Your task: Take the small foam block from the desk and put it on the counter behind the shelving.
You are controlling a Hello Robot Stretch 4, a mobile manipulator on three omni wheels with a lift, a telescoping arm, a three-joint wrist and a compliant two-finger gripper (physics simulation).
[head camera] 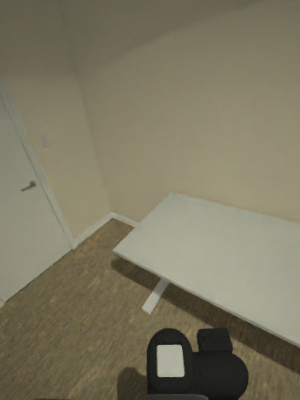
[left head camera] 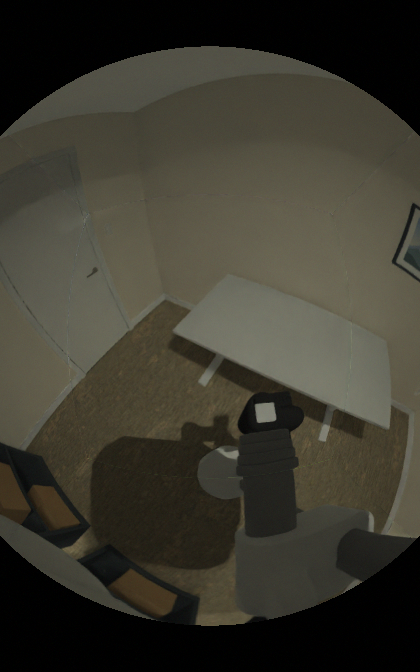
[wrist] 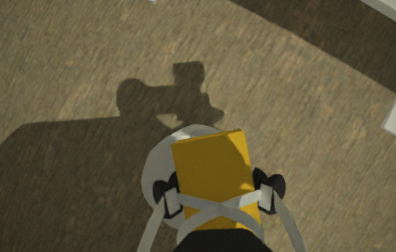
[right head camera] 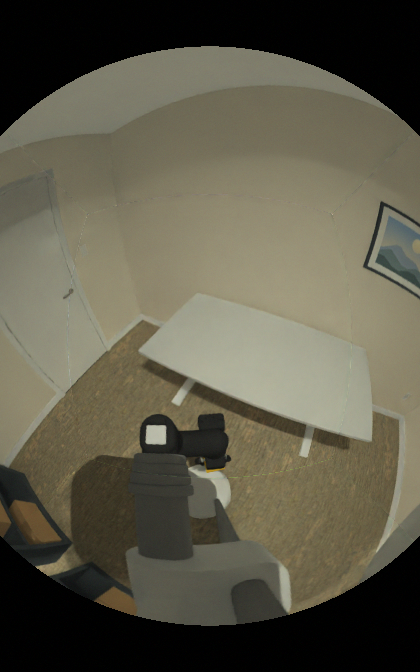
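A yellow foam block fills the space between the two dark fingertips in the wrist view. My gripper is shut on it and holds it above the floor, over the round light base part. In the right head view a thin yellow edge of the block shows below the black wrist. The arm is drawn in, short of the white desk, which stands ahead against the wall. In the head and left head views the wrist hides the fingers. The counter and the shelving cannot be made out for certain.
Dark bins with brown boxes are at the lower left. A door is at the left. A framed picture hangs at the right. The desk's white feet reach out over the floor.
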